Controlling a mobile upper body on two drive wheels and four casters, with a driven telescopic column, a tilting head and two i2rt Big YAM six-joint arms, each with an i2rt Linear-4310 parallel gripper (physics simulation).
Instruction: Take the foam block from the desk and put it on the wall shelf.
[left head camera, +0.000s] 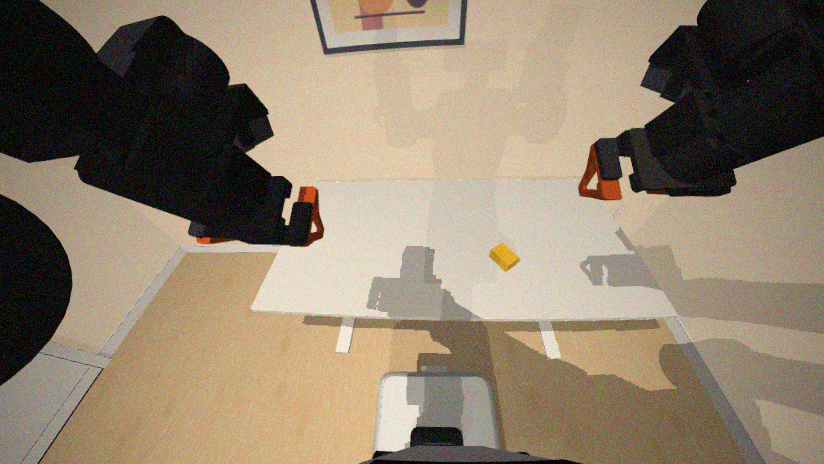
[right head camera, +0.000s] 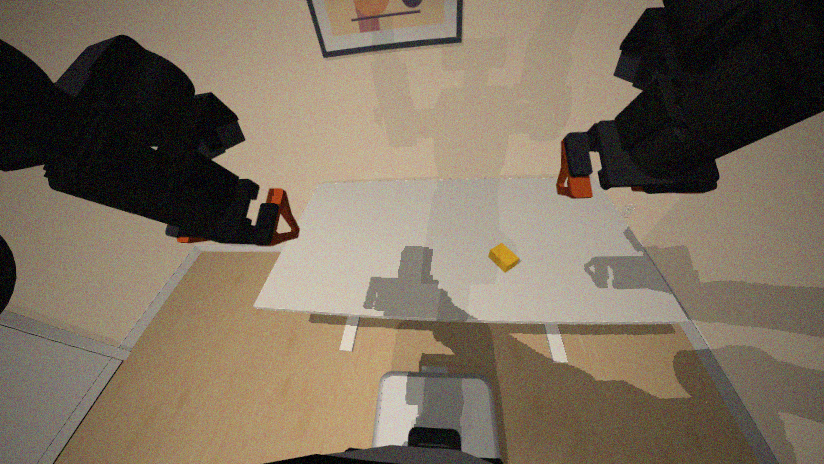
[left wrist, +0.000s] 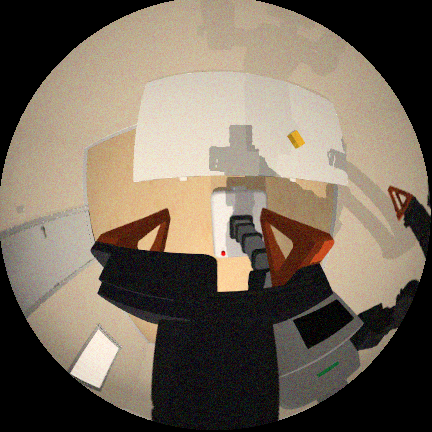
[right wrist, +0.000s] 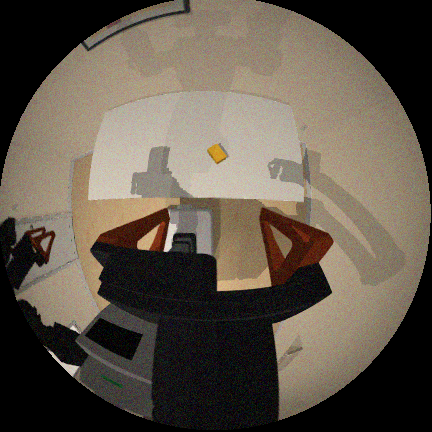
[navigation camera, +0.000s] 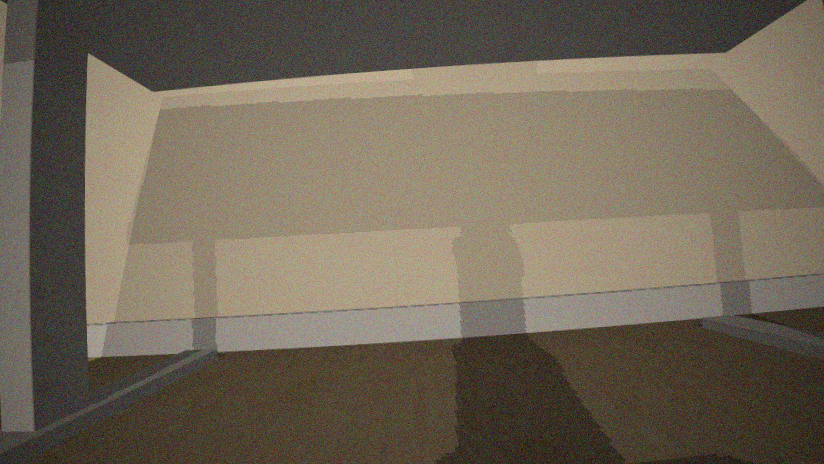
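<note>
A yellow foam block (left head camera: 504, 257) (right head camera: 503, 257) (left wrist: 296, 139) (right wrist: 217, 153) lies on the white desk (left head camera: 357, 224) (right head camera: 357, 224) (left wrist: 185, 115) (right wrist: 130, 130), right of its middle in the head views. My left gripper (left head camera: 258, 229) (right head camera: 230, 229) (left wrist: 214, 212) is open and empty, in the air by the desk's left side. My right gripper (left head camera: 631, 193) (right head camera: 606, 189) (right wrist: 213, 212) is open and empty, in the air near the desk's far right corner. Both are well apart from the block. I cannot make out the wall shelf for certain in any view.
A framed picture (left head camera: 394, 46) (right head camera: 394, 48) hangs on the wall behind the desk. The robot's white base (left head camera: 397, 397) (right head camera: 397, 397) is close to the desk's front edge. A desk leg (navigation camera: 17, 230) stands at the left in the navigation view. A small unclear object (right wrist: 292, 351) is at the lower right.
</note>
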